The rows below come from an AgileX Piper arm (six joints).
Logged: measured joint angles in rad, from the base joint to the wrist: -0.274 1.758 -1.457 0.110 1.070 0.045; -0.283 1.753 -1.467 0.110 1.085 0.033; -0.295 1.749 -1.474 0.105 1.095 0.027; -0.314 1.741 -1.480 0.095 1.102 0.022; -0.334 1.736 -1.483 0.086 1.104 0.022; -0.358 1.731 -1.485 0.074 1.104 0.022; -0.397 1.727 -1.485 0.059 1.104 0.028; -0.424 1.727 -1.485 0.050 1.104 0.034; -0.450 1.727 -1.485 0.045 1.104 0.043; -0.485 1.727 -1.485 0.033 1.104 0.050
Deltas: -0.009 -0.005 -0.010 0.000 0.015 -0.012; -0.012 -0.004 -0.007 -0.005 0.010 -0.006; -0.019 -0.008 -0.006 -0.010 0.007 -0.005; -0.020 -0.005 -0.003 -0.009 0.002 0.000; -0.024 -0.005 -0.002 -0.012 0.000 0.000; -0.039 -0.004 0.000 -0.015 0.000 0.006; -0.027 0.000 0.000 -0.009 0.000 0.006; -0.026 0.000 0.000 -0.005 0.000 0.009; -0.035 0.000 0.000 -0.012 0.000 0.007
